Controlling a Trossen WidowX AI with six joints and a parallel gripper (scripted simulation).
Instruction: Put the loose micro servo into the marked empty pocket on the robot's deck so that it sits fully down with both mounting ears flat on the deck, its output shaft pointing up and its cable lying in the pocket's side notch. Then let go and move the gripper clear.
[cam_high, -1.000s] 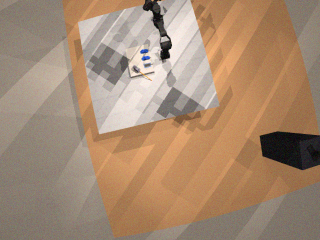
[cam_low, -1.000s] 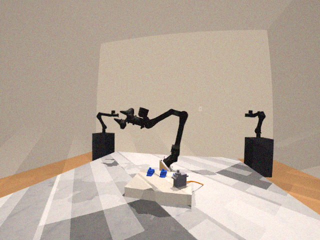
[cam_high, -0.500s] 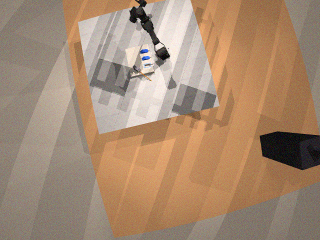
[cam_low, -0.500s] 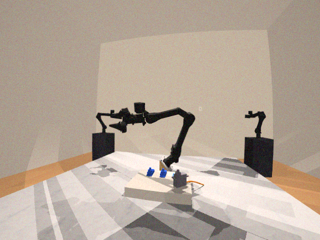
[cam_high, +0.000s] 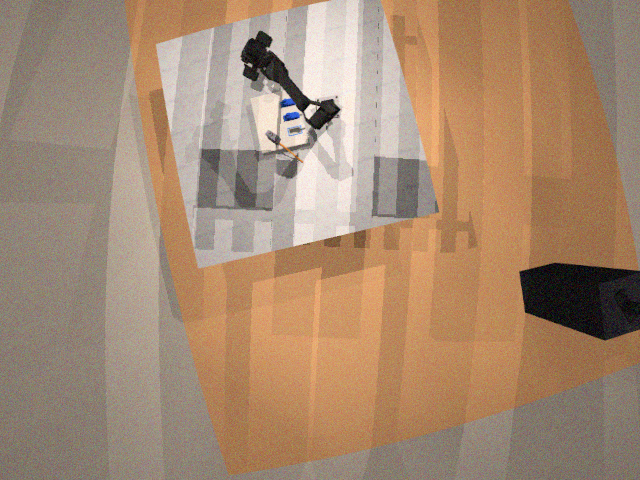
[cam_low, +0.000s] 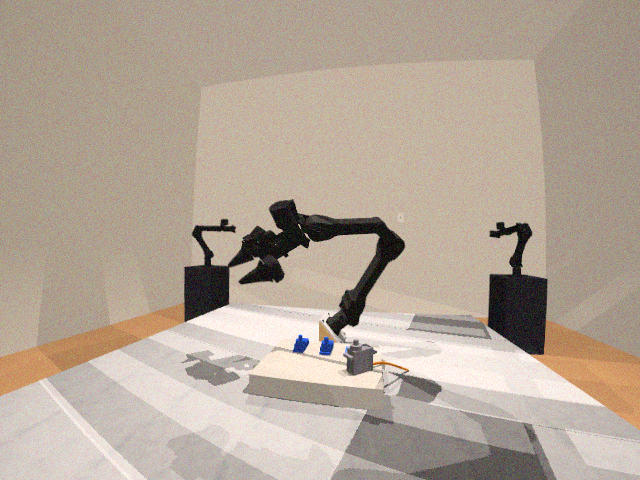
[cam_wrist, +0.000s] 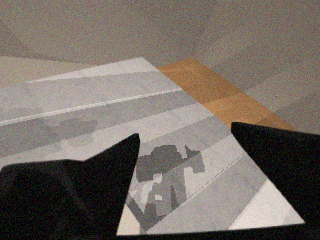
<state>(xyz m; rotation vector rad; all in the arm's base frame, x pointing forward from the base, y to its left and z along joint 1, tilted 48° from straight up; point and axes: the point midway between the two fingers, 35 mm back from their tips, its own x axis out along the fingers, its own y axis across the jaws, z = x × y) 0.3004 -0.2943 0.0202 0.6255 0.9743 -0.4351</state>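
My gripper tip is now 20 mm past the cream deck, 220 mm to the right of it and 240 mm above it.
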